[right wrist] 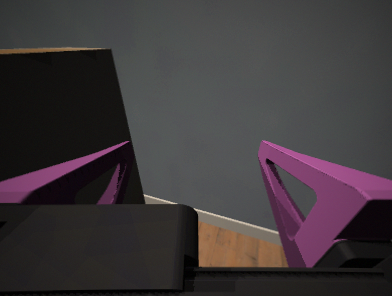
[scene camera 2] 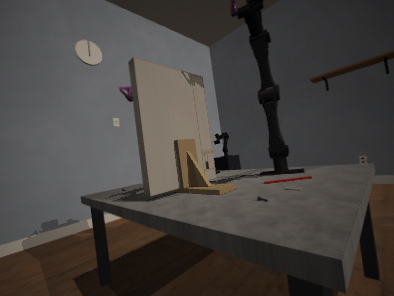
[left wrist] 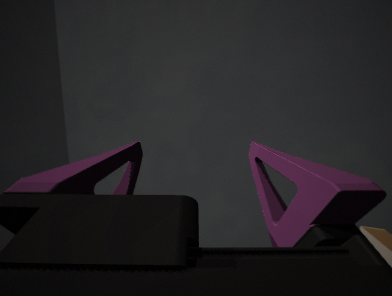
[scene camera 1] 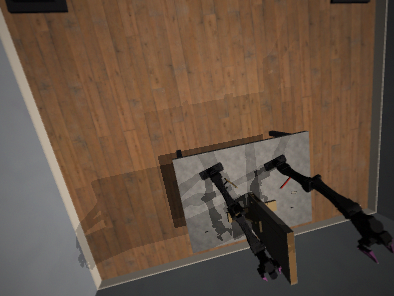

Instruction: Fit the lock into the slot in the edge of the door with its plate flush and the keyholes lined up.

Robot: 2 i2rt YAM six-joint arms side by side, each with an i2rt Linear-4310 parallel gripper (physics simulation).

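Pixels of known places: left gripper, fingertip midpoint: [left wrist: 195, 147] [scene camera 1: 384, 257]; right gripper, fingertip midpoint: [right wrist: 195, 148] [scene camera 2: 127, 85]; left arm's base at its link origin: [scene camera 2: 281, 173] [scene camera 1: 274, 162]; right arm's base at its link origin: [scene camera 1: 211, 171].
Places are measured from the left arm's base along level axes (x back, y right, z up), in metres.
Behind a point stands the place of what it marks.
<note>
The door [scene camera 1: 274, 235] {z 0.399, x -0.251, y 0.367 m} [scene camera 2: 162, 115] {z 0.323, x -0.412, y 0.367 m} [right wrist: 55, 115] {z 0.508, x -0.437, y 0.419 m} stands upright on the grey table [scene camera 1: 296, 150] {z 0.000, x 0.006, y -0.221 m} [scene camera 2: 300, 225] {z 0.000, x -0.652, y -0.090 m}. A small dark opening [scene camera 2: 207, 164] {z 0.092, x -0.186, y 0.309 m} shows low near its right side in scene camera 2. A thin brass-coloured piece [scene camera 1: 230, 183] {z 0.021, x 0.036, y 0.435 m}, perhaps the lock, lies on the table beside the right arm in scene camera 1; it is too small to be sure. My left gripper [scene camera 1: 382, 255] {z 0.750, x -0.314, y -0.003 m} [left wrist: 195, 147] {z 0.750, x -0.314, y -0.003 m} is open and empty, high up and well to the right of the door. My right gripper [scene camera 1: 272, 275] {z 0.479, x -0.450, y 0.504 m} [right wrist: 195, 148] {z 0.479, x -0.450, y 0.504 m} is open and empty, raised close beside the door. The slot in the door's edge cannot be made out.
Wooden brackets [scene camera 1: 271, 205] {z 0.018, x -0.354, y 0.183 m} [scene camera 2: 186, 165] {z 0.108, x -0.349, y 0.324 m} support the door's foot. A red stick [scene camera 1: 285, 183] {z 0.007, x -0.229, y -0.018 m} [scene camera 2: 288, 180] {z 0.002, x -0.224, y -0.045 m}, a small pale piece [scene camera 1: 294, 192] {z 0.002, x -0.363, y -0.069 m} [scene camera 2: 293, 189] {z 0.000, x -0.370, y -0.067 m} and a dark screw-like piece [scene camera 1: 292, 207] {z 0.004, x -0.496, y 0.002 m} [scene camera 2: 260, 199] {z 0.003, x -0.495, y 0.008 m} lie on the table. A purple piece [scene camera 2: 126, 93] shows past the door's left edge.
</note>
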